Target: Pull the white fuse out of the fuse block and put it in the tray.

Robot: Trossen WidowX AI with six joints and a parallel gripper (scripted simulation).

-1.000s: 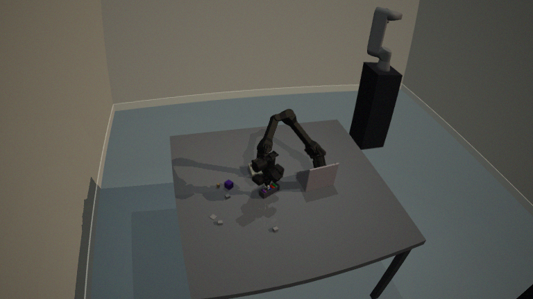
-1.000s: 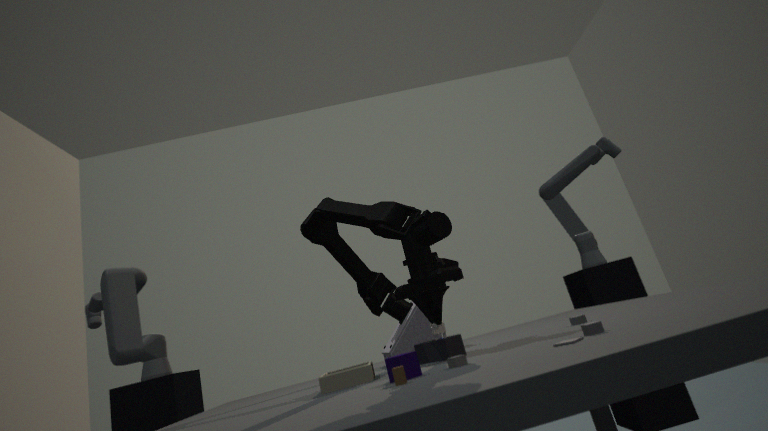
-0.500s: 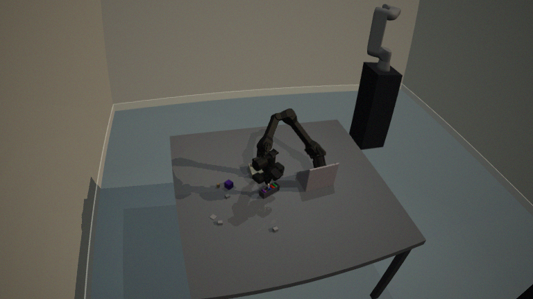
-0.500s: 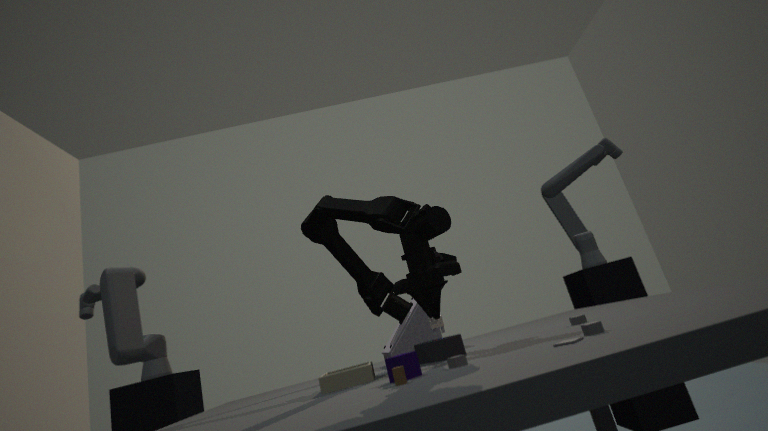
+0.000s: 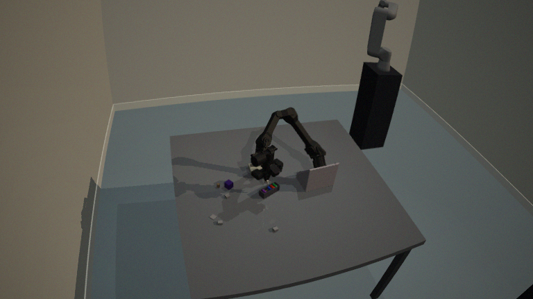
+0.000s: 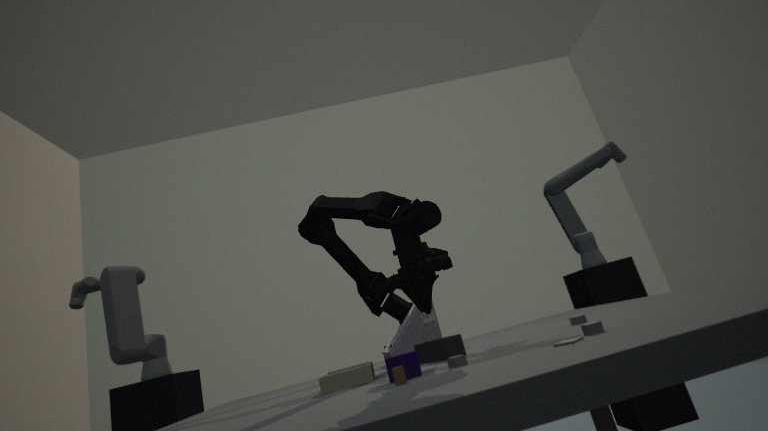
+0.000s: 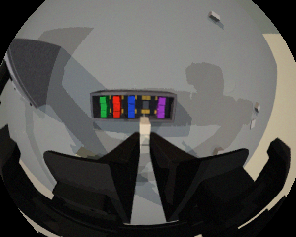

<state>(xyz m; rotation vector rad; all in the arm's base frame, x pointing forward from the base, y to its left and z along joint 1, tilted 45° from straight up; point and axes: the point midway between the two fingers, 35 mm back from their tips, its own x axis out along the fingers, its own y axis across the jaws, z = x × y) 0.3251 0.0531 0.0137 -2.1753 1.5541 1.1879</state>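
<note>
The cream tray lies 19 cm to the right of my gripper tip, 9 cm below it and 1 cm behind it. Also, from my gripper tip: blue fuse (7 cm below, 2 cm behind, 1 cm to the left); then purple fuse (7 cm below, 2 cm to the left, 1 cm ahead); then white fuse (1 cm below).
</note>
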